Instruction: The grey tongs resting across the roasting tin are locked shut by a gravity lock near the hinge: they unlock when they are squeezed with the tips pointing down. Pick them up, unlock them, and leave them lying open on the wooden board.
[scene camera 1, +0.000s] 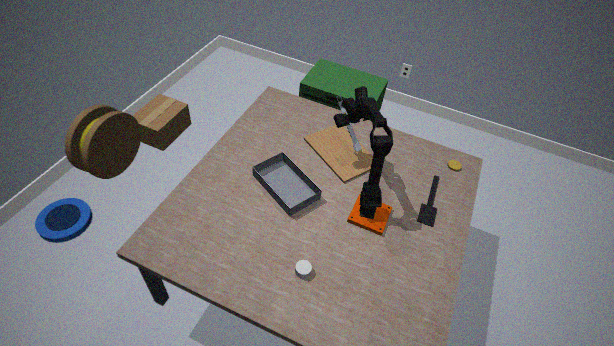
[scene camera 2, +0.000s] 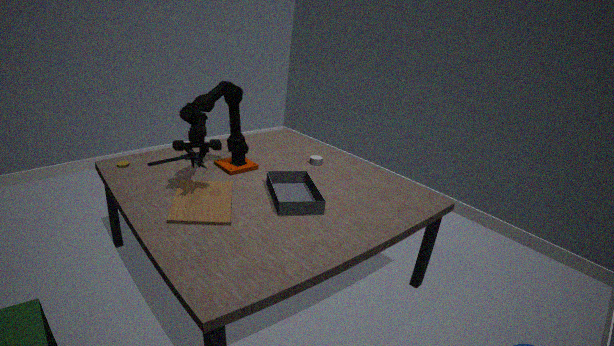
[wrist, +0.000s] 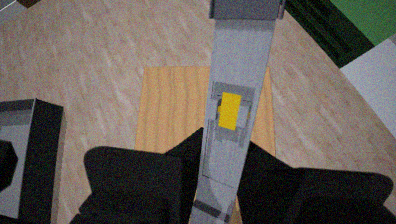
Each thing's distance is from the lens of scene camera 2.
my gripper (scene camera 2: 196, 167): 1.43 m
wooden board (scene camera 2: 196, 202): 1.50 m
roasting tin (scene camera 2: 293, 193): 1.63 m
